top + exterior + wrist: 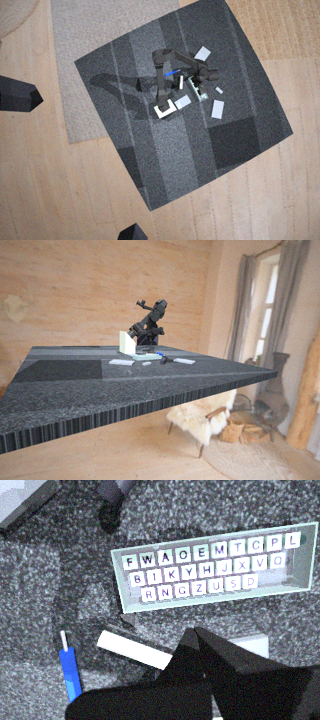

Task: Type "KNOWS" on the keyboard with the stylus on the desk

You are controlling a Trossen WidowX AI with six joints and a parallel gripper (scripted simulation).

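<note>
The blue stylus is 16 cm to the left of my gripper tip, 9 cm below it and 5 cm behind it. The rest, counted from my gripper tip: thin white tip 15 cm to the left, 9 cm below, 2 cm behind; dark cylinder 15 cm ahead, 8 cm below; white stick 9 cm below, 7 cm to the left, 6 cm behind.
</note>
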